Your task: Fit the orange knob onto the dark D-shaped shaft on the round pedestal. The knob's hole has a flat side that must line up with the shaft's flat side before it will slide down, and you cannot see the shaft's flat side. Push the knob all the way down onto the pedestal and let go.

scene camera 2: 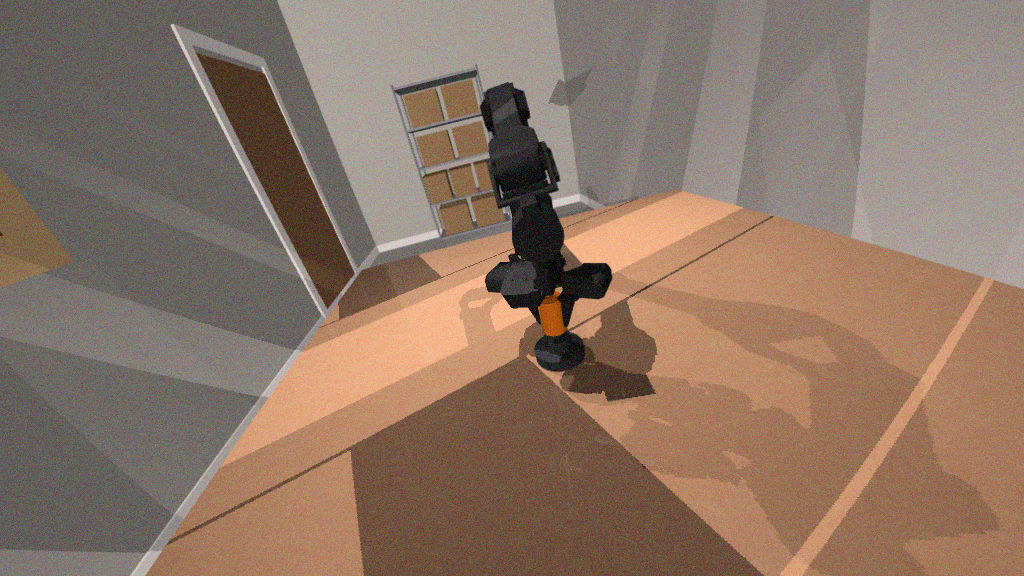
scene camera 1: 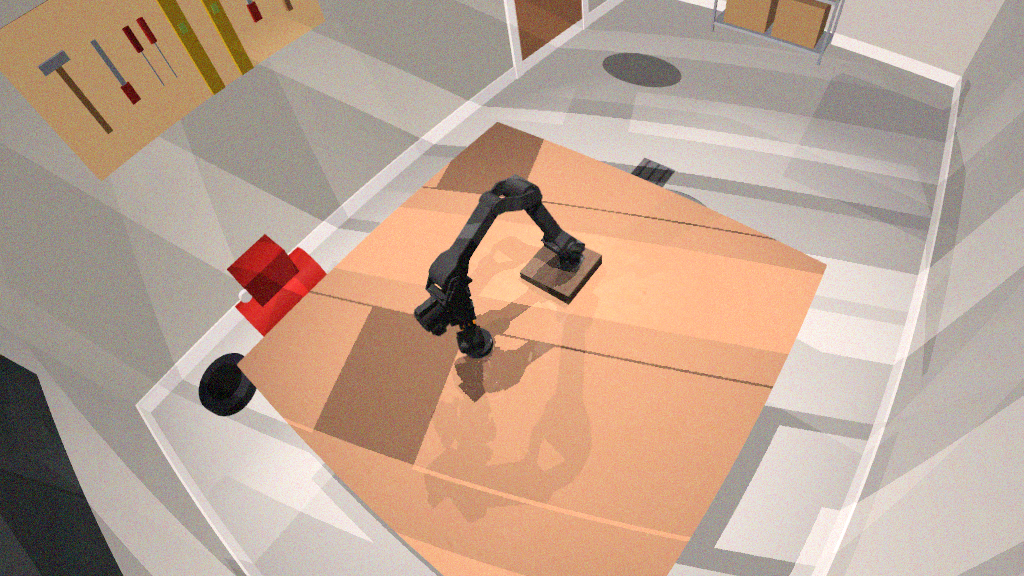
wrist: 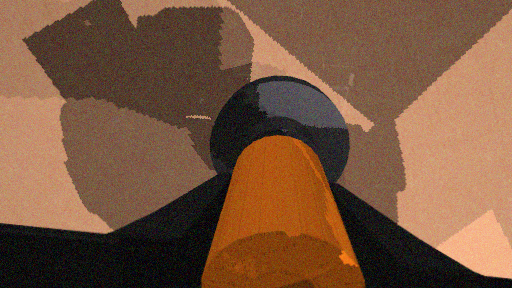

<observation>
gripper: scene camera 2; scene camera 1 471, 333; wrist
same spot on gripper: (scene camera 2: 567, 297) = (wrist: 26, 258)
</observation>
